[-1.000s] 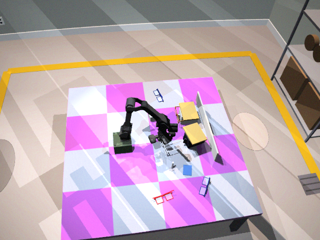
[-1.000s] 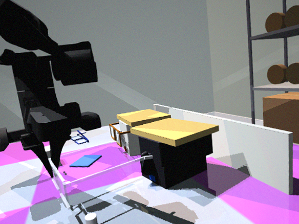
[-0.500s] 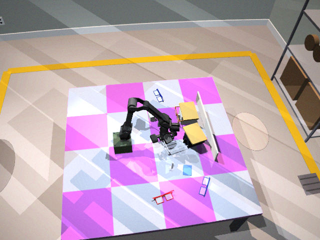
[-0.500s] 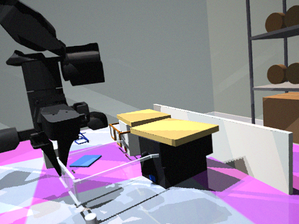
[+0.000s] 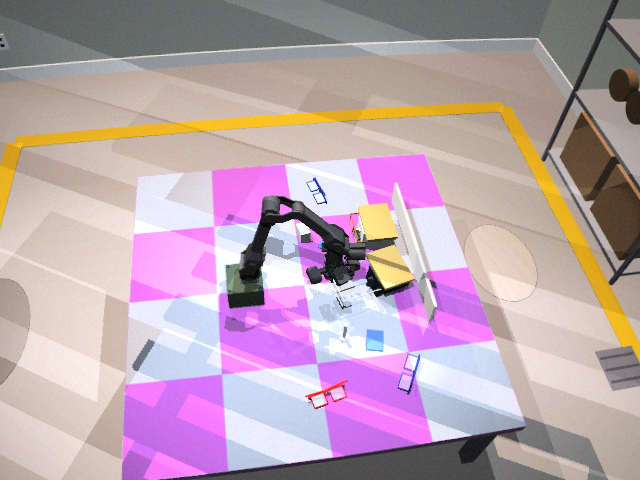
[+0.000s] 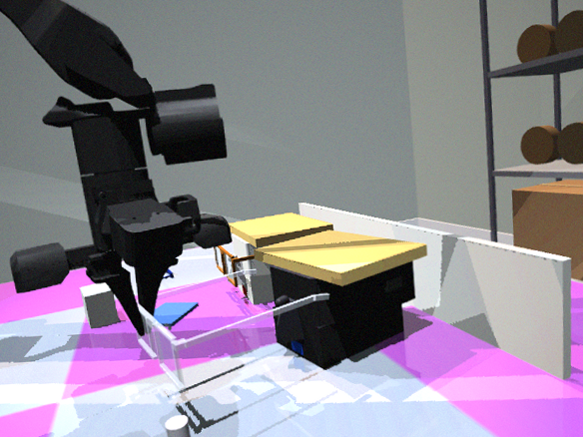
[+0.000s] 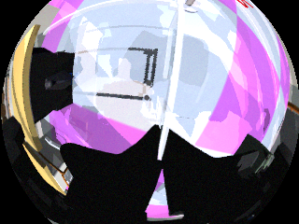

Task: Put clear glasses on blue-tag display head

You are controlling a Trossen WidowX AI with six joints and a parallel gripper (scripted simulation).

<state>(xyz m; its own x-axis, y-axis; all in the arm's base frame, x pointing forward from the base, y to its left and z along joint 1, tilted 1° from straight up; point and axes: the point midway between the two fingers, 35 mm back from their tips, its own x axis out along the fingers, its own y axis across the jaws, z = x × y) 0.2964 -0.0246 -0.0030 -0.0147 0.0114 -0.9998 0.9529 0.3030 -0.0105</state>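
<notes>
Right now the black display head is 19 cm ahead of my gripper tip, 2 cm to the left of it and 1 cm below it. The rest, counted from my gripper tip: grey peg: 3 cm ahead, 19 cm to the right, 4 cm below; white cube: 9 cm behind, 27 cm to the left, 4 cm below; white display head: 17 cm ahead, 24 cm to the left, 1 cm below.
</notes>
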